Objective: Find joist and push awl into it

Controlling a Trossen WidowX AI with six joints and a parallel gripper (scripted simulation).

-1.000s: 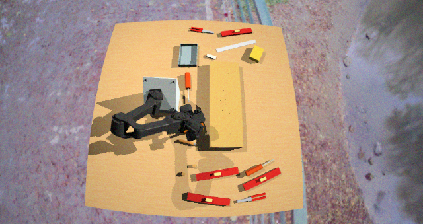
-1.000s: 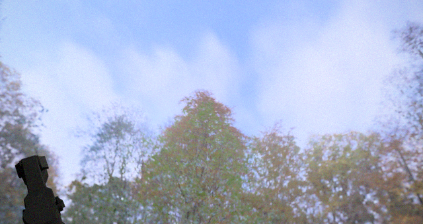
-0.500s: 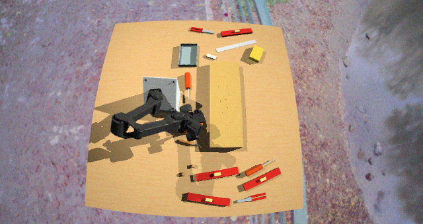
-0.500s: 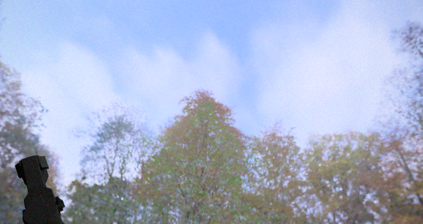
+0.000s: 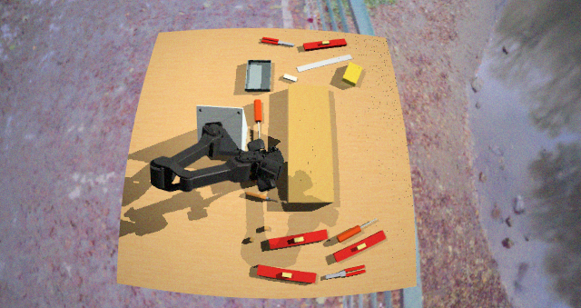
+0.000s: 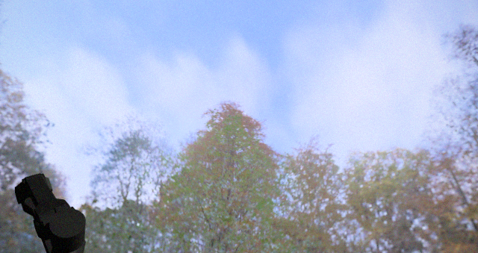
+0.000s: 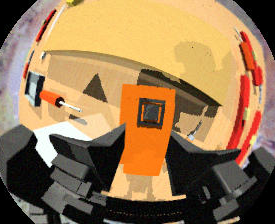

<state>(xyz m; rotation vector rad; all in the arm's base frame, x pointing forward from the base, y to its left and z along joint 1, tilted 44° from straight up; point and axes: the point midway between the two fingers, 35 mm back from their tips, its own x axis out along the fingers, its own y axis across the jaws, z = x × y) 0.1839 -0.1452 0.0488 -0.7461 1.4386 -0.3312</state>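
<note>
Right now my gripper tip is 2 cm past the awl, 11 cm to the left of it and 5 cm above it. From my gripper tip the other things lie so: orange stud finder (1 cm ahead, 2 cm above); then white cylinder (12 cm ahead, 44 cm to the left, 5 cm below); then grey tray (3 cm behind, 46 cm to the left, 4 cm below).
</note>
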